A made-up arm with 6 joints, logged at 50 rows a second.
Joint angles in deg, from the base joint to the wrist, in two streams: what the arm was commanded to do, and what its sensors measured. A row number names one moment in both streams.
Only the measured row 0 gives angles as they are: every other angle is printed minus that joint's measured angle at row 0.
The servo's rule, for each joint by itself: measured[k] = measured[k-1] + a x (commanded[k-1-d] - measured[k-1]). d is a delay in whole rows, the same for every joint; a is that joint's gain. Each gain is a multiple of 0.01, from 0.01 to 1. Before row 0 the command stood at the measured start. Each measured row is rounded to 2 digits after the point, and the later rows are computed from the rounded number. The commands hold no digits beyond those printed.
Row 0, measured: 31.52, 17.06, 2.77, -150.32, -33.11, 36.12
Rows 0 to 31, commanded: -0.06, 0.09, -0.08, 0.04, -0.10, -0.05; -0.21, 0.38, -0.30, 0.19, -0.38, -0.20; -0.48, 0.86, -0.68, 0.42, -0.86, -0.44; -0.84, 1.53, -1.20, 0.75, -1.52, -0.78; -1.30, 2.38, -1.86, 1.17, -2.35, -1.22; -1.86, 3.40, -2.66, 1.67, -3.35, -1.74; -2.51, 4.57, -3.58, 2.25, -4.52, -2.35; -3.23, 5.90, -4.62, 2.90, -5.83, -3.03; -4.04, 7.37, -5.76, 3.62, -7.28, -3.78; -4.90, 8.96, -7.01, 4.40, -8.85, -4.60; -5.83, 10.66, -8.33, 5.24, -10.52, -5.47; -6.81, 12.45, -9.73, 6.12, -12.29, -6.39; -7.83, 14.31, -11.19, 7.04, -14.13, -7.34; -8.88, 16.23, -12.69, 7.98, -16.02, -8.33; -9.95, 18.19, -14.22, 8.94, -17.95, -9.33; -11.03, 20.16, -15.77, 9.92, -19.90, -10.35; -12.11, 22.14, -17.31, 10.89, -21.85, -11.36; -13.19, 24.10, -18.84, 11.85, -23.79, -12.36; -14.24, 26.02, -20.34, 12.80, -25.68, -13.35; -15.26, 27.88, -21.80, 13.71, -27.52, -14.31; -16.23, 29.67, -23.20, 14.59, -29.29, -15.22; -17.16, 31.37, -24.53, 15.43, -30.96, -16.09; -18.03, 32.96, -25.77, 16.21, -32.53, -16.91; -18.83, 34.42, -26.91, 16.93, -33.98, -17.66; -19.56, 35.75, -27.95, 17.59, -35.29, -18.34; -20.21, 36.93, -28.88, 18.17, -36.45, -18.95; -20.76, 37.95, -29.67, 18.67, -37.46, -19.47; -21.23, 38.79, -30.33, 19.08, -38.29, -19.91; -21.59, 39.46, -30.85, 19.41, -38.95, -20.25; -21.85, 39.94, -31.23, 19.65, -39.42, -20.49; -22.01, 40.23, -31.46, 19.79, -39.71, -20.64; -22.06, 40.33, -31.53, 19.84, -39.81, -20.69
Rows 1 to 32, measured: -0.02, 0.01, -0.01, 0.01, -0.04, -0.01; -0.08, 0.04, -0.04, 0.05, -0.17, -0.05; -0.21, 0.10, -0.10, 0.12, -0.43, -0.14; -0.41, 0.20, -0.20, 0.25, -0.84, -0.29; -0.69, 0.35, -0.35, 0.43, -1.41, -0.50; -1.06, 0.56, -0.56, 0.68, -2.15, -0.79; -1.52, 0.84, -0.83, 0.99, -3.05, -1.15; -2.07, 1.19, -1.17, 1.37, -4.11, -1.58; -2.70, 1.62, -1.58, 1.82, -5.31, -2.09; -3.40, 2.13, -2.07, 2.34, -6.66, -2.67; -4.18, 2.73, -2.63, 2.92, -8.13, -3.31; -5.02, 3.41, -3.27, 3.56, -9.71, -4.02; -5.92, 4.17, -3.98, 4.26, -11.39, -4.78; -6.87, 5.01, -4.76, 5.00, -13.15, -5.60; -7.86, 5.93, -5.61, 5.79, -14.97, -6.46; -8.87, 6.93, -6.52, 6.62, -16.84, -7.35; -9.91, 7.99, -7.49, 7.47, -18.74, -8.27; -10.96, 9.12, -8.51, 8.35, -20.66, -9.21; -12.01, 10.30, -9.57, 9.24, -22.57, -10.16; -13.05, 11.53, -10.67, 10.13, -24.45, -11.11; -14.07, 12.80, -11.80, 11.02, -26.29, -12.06; -15.06, 14.10, -12.95, 11.90, -28.06, -12.99; -16.01, 15.42, -14.10, 12.76, -29.76, -13.89; -16.91, 16.75, -15.25, 13.59, -31.36, -14.76; -17.76, 18.08, -16.39, 14.39, -32.85, -15.58; -18.54, 19.40, -17.51, 15.15, -34.22, -16.36; -19.25, 20.70, -18.60, 15.85, -35.45, -17.08; -19.88, 21.97, -19.66, 16.50, -36.53, -17.73; -20.43, 23.19, -20.67, 17.08, -37.45, -18.31; -20.88, 24.36, -21.62, 17.59, -38.20, -18.81; -21.24, 25.47, -22.51, 18.03, -38.77, -19.23; -21.50, 26.51, -23.32, 18.39, -39.17, -19.57
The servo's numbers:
d 0
a 0.32 0.07 0.09 0.20 0.38 0.23

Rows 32 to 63, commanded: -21.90, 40.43, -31.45, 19.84, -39.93, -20.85; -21.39, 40.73, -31.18, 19.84, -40.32, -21.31; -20.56, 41.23, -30.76, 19.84, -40.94, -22.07; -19.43, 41.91, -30.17, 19.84, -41.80, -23.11; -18.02, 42.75, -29.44, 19.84, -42.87, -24.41; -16.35, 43.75, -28.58, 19.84, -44.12, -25.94; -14.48, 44.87, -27.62, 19.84, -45.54, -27.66; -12.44, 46.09, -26.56, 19.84, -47.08, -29.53; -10.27, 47.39, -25.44, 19.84, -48.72, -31.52; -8.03, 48.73, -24.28, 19.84, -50.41, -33.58; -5.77, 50.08, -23.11, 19.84, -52.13, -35.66; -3.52, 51.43, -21.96, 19.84, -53.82, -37.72; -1.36, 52.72, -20.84, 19.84, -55.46, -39.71; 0.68, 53.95, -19.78, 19.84, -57.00, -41.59; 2.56, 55.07, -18.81, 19.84, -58.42, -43.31; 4.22, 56.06, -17.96, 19.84, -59.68, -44.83; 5.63, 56.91, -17.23, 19.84, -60.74, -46.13; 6.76, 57.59, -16.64, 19.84, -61.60, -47.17; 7.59, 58.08, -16.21, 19.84, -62.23, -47.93; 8.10, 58.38, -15.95, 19.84, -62.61, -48.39; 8.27, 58.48, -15.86, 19.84, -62.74, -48.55; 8.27, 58.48, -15.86, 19.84, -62.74, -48.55; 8.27, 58.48, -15.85, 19.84, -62.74, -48.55; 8.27, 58.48, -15.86, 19.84, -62.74, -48.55; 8.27, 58.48, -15.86, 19.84, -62.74, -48.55; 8.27, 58.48, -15.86, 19.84, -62.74, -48.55; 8.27, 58.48, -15.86, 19.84, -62.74, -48.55; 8.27, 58.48, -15.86, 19.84, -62.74, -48.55; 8.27, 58.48, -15.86, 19.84, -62.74, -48.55; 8.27, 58.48, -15.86, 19.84, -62.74, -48.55; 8.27, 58.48, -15.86, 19.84, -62.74, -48.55; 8.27, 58.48, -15.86, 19.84, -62.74, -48.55
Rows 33 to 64, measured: -21.63, 27.48, -24.05, 18.68, -39.46, -19.86; -21.55, 28.41, -24.69, 18.91, -39.79, -20.19; -21.23, 29.31, -25.24, 19.10, -40.23, -20.62; -20.65, 30.19, -25.68, 19.25, -40.83, -21.19; -19.81, 31.07, -26.02, 19.37, -41.61, -21.93; -18.70, 31.96, -26.25, 19.46, -42.56, -22.85; -17.35, 32.86, -26.37, 19.54, -43.69, -23.96; -15.78, 33.79, -26.39, 19.60, -44.98, -25.24; -14.02, 34.74, -26.30, 19.65, -46.40, -26.68; -12.10, 35.72, -26.12, 19.69, -47.92, -28.27; -10.07, 36.73, -25.85, 19.72, -49.52, -29.97; -7.97, 37.76, -25.50, 19.74, -51.15, -31.75; -5.85, 38.81, -25.08, 19.76, -52.79, -33.58; -3.76, 39.87, -24.60, 19.78, -54.39, -35.42; -1.74, 40.93, -24.08, 19.79, -55.92, -37.23; 0.17, 41.99, -23.53, 19.80, -57.35, -38.98; 1.92, 43.03, -22.96, 19.81, -58.64, -40.62; 3.47, 44.05, -22.39, 19.82, -59.76, -42.13; 4.79, 45.03, -21.83, 19.82, -60.70, -43.46; 5.85, 45.96, -21.30, 19.82, -61.43, -44.59; 6.62, 46.84, -20.81, 19.82, -61.93, -45.50; 7.15, 47.65, -20.36, 19.82, -62.24, -46.20; 7.51, 48.41, -19.95, 19.82, -62.43, -46.74; 7.75, 49.11, -19.58, 19.82, -62.55, -47.16; 7.92, 49.77, -19.25, 19.82, -62.62, -47.48; 8.03, 50.38, -18.94, 19.82, -62.67, -47.73; 8.11, 50.95, -18.66, 19.82, -62.70, -47.92; 8.16, 51.48, -18.41, 19.82, -62.72, -48.06; 8.20, 51.97, -18.18, 19.82, -62.73, -48.17; 8.22, 52.43, -17.97, 19.82, -62.73, -48.26; 8.24, 52.85, -17.78, 19.82, -62.73, -48.33; 8.25, 53.24, -17.61, 19.82, -62.73, -48.38
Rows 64 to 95, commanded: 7.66, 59.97, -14.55, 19.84, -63.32, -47.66; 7.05, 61.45, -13.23, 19.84, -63.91, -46.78; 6.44, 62.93, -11.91, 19.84, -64.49, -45.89; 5.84, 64.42, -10.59, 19.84, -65.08, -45.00; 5.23, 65.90, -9.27, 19.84, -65.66, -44.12; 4.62, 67.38, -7.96, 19.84, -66.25, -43.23; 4.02, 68.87, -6.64, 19.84, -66.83, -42.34; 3.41, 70.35, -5.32, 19.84, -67.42, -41.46; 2.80, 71.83, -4.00, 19.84, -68.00, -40.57; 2.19, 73.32, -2.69, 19.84, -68.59, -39.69; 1.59, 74.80, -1.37, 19.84, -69.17, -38.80; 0.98, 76.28, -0.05, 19.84, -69.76, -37.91; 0.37, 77.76, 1.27, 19.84, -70.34, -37.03; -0.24, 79.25, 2.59, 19.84, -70.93, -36.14; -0.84, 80.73, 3.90, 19.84, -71.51, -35.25; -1.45, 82.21, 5.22, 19.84, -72.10, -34.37; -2.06, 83.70, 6.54, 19.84, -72.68, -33.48; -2.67, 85.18, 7.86, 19.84, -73.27, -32.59; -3.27, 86.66, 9.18, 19.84, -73.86, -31.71; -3.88, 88.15, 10.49, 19.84, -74.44, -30.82; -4.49, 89.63, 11.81, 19.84, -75.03, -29.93; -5.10, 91.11, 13.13, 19.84, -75.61, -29.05; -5.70, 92.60, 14.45, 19.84, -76.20, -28.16; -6.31, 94.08, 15.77, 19.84, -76.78, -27.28; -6.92, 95.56, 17.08, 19.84, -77.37, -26.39; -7.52, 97.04, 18.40, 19.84, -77.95, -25.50; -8.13, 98.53, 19.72, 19.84, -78.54, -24.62; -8.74, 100.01, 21.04, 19.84, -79.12, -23.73; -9.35, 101.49, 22.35, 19.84, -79.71, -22.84; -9.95, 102.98, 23.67, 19.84, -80.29, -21.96; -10.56, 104.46, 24.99, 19.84, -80.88, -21.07; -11.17, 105.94, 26.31, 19.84, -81.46, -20.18
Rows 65 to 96, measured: 8.06, 53.71, -17.33, 19.82, -62.95, -48.21; 7.74, 54.25, -16.96, 19.82, -63.31, -47.88; 7.32, 54.86, -16.51, 19.82, -63.76, -47.42; 6.85, 55.53, -15.98, 19.82, -64.26, -46.86; 6.33, 56.26, -15.38, 19.82, -64.79, -46.23; 5.78, 57.04, -14.71, 19.82, -65.34, -45.54; 5.22, 57.87, -13.98, 19.82, -65.91, -44.80; 4.64, 58.74, -13.20, 19.82, -66.48, -44.03; 4.05, 59.66, -12.37, 19.82, -67.06, -43.23; 3.45, 60.62, -11.50, 19.82, -67.64, -42.42; 2.85, 61.61, -10.59, 19.82, -68.22, -41.59; 2.25, 62.64, -9.64, 19.82, -68.81, -40.74; 1.65, 63.70, -8.66, 19.82, -69.39, -39.89; 1.05, 64.79, -7.65, 19.82, -69.98, -39.03; 0.45, 65.91, -6.61, 19.82, -70.56, -38.16; -0.16, 67.05, -5.55, 19.82, -71.15, -37.29; -0.77, 68.22, -4.46, 19.82, -71.73, -36.41; -1.38, 69.41, -3.35, 19.82, -72.32, -35.53; -1.98, 70.62, -2.22, 19.82, -72.91, -34.65; -2.59, 71.85, -1.08, 19.82, -73.49, -33.77; -3.20, 73.09, 0.08, 19.82, -74.08, -32.89; -3.81, 74.35, 1.25, 19.82, -74.66, -32.01; -4.41, 75.63, 2.44, 19.82, -75.25, -31.12; -5.02, 76.92, 3.64, 19.82, -75.83, -30.24; -5.63, 78.22, 4.85, 19.82, -76.42, -29.35; -6.23, 79.54, 6.07, 19.82, -77.00, -28.46; -6.84, 80.87, 7.30, 19.82, -77.59, -27.58; -7.45, 82.21, 8.54, 19.82, -78.17, -26.69; -8.06, 83.56, 9.78, 19.82, -78.76, -25.80; -8.66, 84.92, 11.03, 19.82, -79.34, -24.92; -9.27, 86.29, 12.29, 19.82, -79.93, -24.03; -9.88, 87.67, 13.55, 19.82, -80.51, -23.14
